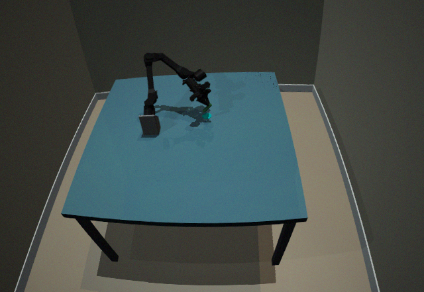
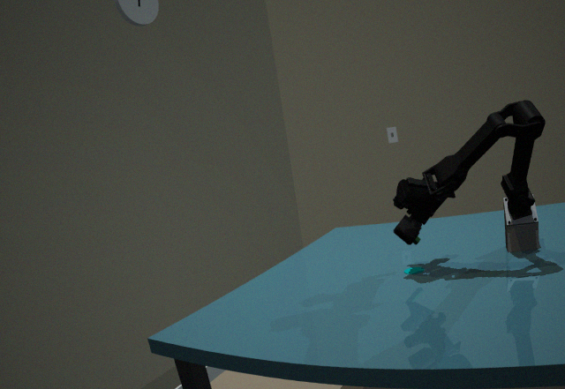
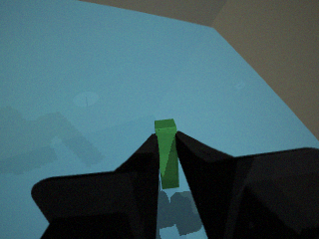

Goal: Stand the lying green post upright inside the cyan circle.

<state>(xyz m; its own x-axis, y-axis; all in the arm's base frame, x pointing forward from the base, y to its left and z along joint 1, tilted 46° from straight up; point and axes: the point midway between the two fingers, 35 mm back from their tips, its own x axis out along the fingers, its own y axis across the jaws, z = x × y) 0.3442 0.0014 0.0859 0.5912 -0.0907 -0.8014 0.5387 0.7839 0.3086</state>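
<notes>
Now: the cyan circle 11 cm below my gripper tip, 4 cm to the left of it and 2 cm behind it. Round my gripper tip: green post 2 cm below, 1 cm behind.
</notes>
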